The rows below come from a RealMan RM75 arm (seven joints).
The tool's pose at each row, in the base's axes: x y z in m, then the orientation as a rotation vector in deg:
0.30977, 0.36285, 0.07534, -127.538, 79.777, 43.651
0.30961, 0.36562, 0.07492, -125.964, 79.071, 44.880
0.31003, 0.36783, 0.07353, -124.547, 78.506, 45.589
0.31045, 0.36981, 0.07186, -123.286, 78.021, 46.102
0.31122, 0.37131, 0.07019, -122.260, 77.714, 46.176
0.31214, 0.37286, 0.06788, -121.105, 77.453, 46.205
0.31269, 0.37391, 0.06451, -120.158, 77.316, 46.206
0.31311, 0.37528, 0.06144, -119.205, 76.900, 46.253
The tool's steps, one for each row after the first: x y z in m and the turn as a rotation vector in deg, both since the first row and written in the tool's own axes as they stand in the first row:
-0.00169, -0.00100, 0.00201, 0.546, -1.680, 0.032
-0.00217, -0.00224, 0.00429, 1.236, -2.992, 0.032
-0.00231, -0.00337, 0.00666, 1.907, -4.104, 0.024
-0.00200, -0.00461, 0.00866, 2.632, -4.824, 0.007
-0.00126, -0.00598, 0.01114, 3.465, -5.579, 0.038
0.00036, -0.00675, 0.01423, 4.148, -6.160, 0.116
0.00152, -0.00755, 0.01731, 4.851, -6.872, 0.010

